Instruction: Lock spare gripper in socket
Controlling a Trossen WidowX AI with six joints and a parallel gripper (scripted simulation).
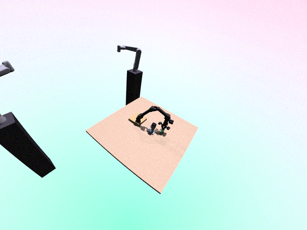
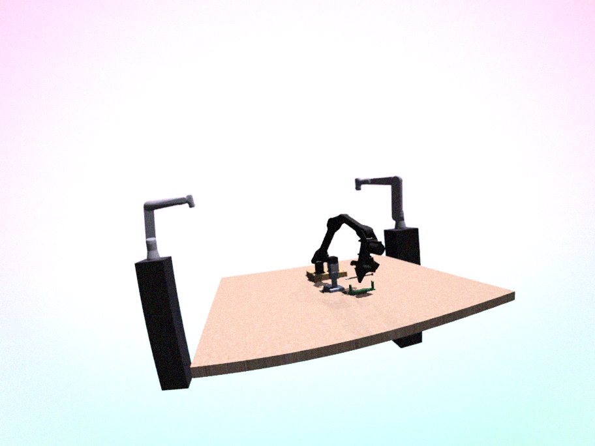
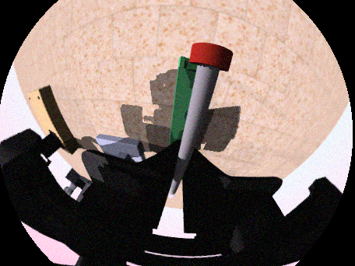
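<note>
Right now my gripper tip is 1 cm to the right of the green cradle and 2 cm above it. From my gripper tip the other things lie so: spare gripper: 11 cm behind, 10 cm to the right, 8 cm above; then mount: 12 cm behind, 10 cm to the right, 1 cm above.
</note>
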